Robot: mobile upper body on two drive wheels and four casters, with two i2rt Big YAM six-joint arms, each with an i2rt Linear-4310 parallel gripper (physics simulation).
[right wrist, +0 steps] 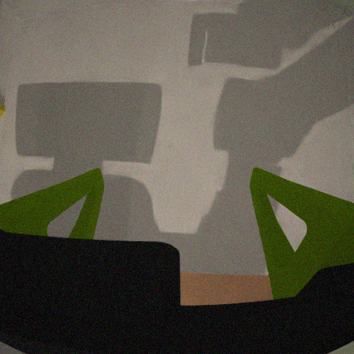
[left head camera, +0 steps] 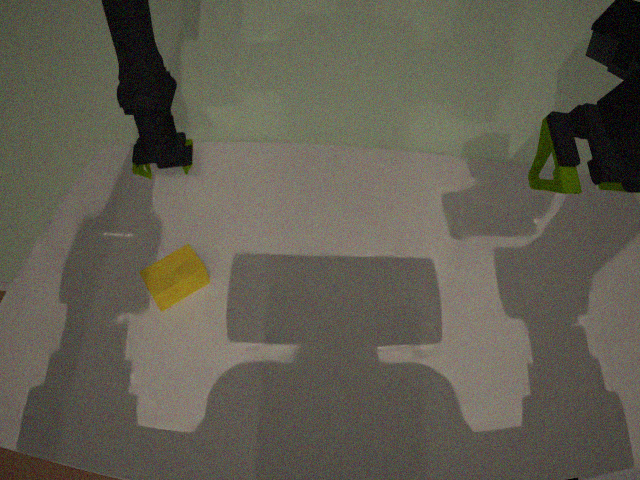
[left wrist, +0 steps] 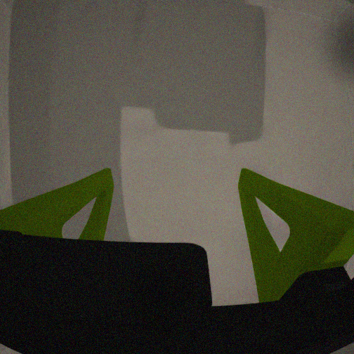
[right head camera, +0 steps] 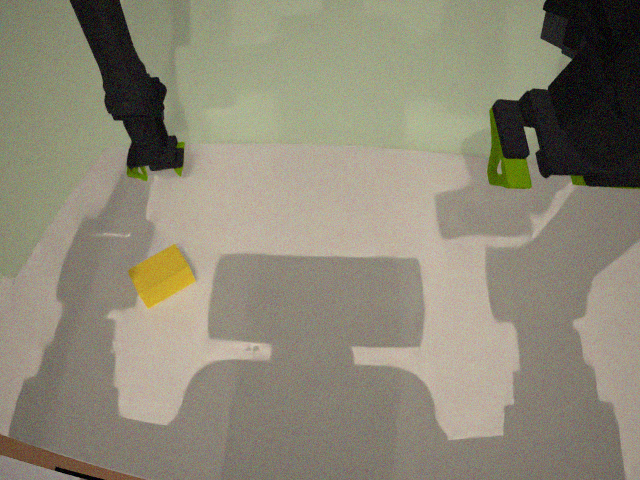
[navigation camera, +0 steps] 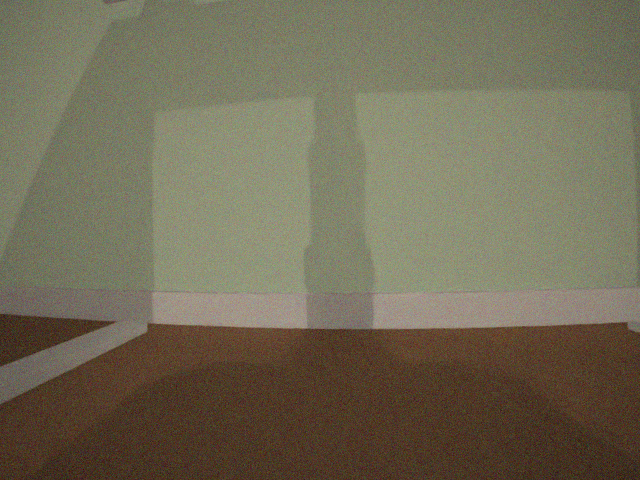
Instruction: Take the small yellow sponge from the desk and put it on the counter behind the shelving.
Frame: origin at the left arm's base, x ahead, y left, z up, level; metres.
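Seen in the pictures: left gripper, between the fingertips: [left head camera: 168, 174] [right head camera: 163, 176]; right gripper, between the fingertips: [left head camera: 566, 182] [right head camera: 533, 177].
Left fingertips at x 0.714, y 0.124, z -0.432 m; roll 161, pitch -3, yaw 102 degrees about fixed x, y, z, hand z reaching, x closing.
A point is followed by its place in that frame.
The yellow sponge [left head camera: 175, 277] @(z -0.415, x 0.431, y 0.026 m) [right head camera: 162, 276] @(z -0.415, x 0.430, y 0.022 m) lies flat at the left of the pale desk [left head camera: 310, 201] @(z -0.460, x 0.662, y -0.187 m) [right head camera: 310, 201] @(z -0.460, x 0.663, y -0.210 m). A sliver of the sponge [right wrist: 2, 109] shows at the left edge of the right wrist view. My left gripper [left head camera: 164, 171] @(z -0.432, x 0.714, y 0.124 m) [right head camera: 160, 174] @(z -0.432, x 0.714, y 0.124 m) [left wrist: 175, 176] is open and empty, above the desk's far edge, farther back than the sponge. The sponge does not show in the left wrist view. My right gripper [right head camera: 551, 184] @(z -0.131, x 0.354, y -0.449 m) [right wrist: 176, 176] is open and empty above the right side of the desk, far from the sponge. The counter and the shelving do not show.
A green wall [left head camera: 330, 72] @(z -0.279, x 0.898, y -0.222 m) [right head camera: 330, 72] @(z -0.279, x 0.897, y -0.243 m) [navigation camera: 485, 196] @(z -1.084, x 0.878, y -0.637 m) stands behind the desk. Shadows of the robot fall across the desk. In the navigation camera, a pale bar [navigation camera: 72, 356] @(z -1.387, x 0.681, y 0.224 m) lies low at the left above the brown floor [navigation camera: 330, 413] @(z -1.410, x 0.607, y -0.237 m), and a pale baseboard [navigation camera: 232, 308] @(z -1.361, x 0.896, y 0.012 m) runs along the wall.
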